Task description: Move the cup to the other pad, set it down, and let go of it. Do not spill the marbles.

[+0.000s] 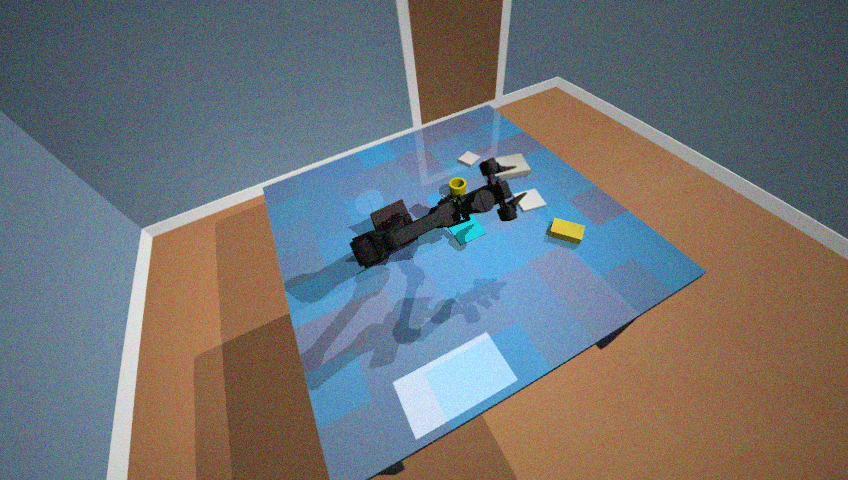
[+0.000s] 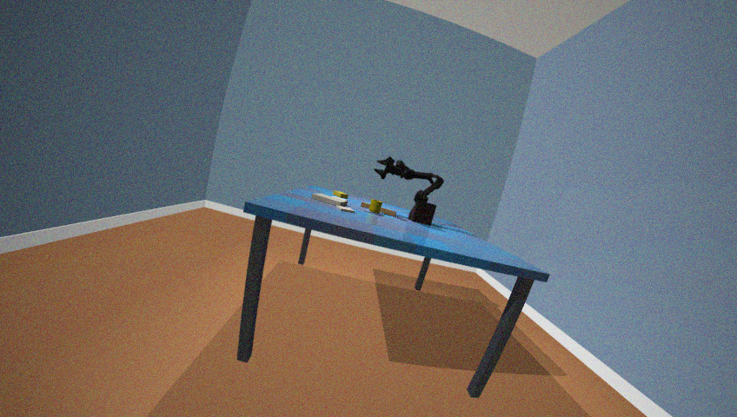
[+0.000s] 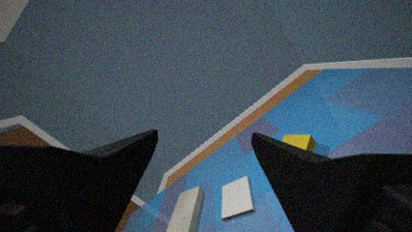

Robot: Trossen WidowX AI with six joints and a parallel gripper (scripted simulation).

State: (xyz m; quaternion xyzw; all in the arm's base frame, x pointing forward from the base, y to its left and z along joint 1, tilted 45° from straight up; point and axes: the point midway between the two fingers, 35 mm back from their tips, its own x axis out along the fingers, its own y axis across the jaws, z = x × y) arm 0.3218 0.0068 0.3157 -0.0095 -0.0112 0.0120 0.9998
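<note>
The yellow cup is 40 mm behind my gripper tip, 310 mm to the left of it and 260 mm below it. Round my gripper tip: small grey tile (190 mm ahead, 120 mm to the left, 290 mm below).
</note>
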